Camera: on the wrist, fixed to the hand. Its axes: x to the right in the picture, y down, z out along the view.
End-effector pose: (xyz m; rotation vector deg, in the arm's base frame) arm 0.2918 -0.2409 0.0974 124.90 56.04 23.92
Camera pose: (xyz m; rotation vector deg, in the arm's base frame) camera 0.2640 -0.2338 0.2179 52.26 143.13 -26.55
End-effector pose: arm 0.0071 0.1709 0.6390 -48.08 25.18 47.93
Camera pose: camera -0.0567 0.1097 0.5522 -37.69 -7.47 -44.50
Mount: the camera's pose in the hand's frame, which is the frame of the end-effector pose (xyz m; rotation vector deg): -0.0123 0.0679 -0.1029 18.06 5.10 -94.27
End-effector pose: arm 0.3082 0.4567 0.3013 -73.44 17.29 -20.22
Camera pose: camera 0.2608 0.3885 0.2094 -53.56 -46.34 -100.54
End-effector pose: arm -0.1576 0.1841 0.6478 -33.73 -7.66 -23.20
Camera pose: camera -0.1403 0.1815 0.5251 -0.86 -33.55 -112.01
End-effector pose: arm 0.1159 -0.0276 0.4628 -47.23 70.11 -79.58
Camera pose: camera 0.0390 0.0138 0.3749 88.97 -5.30 150.74
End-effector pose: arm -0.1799 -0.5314 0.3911 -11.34 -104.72 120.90
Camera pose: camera -0.1463 -0.4474 0.3065 53.46 -47.43 58.81
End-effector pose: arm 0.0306 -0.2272 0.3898 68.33 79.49 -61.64
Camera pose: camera 0.0858 -0.1189 0.4138 0.48 -118.83 121.46
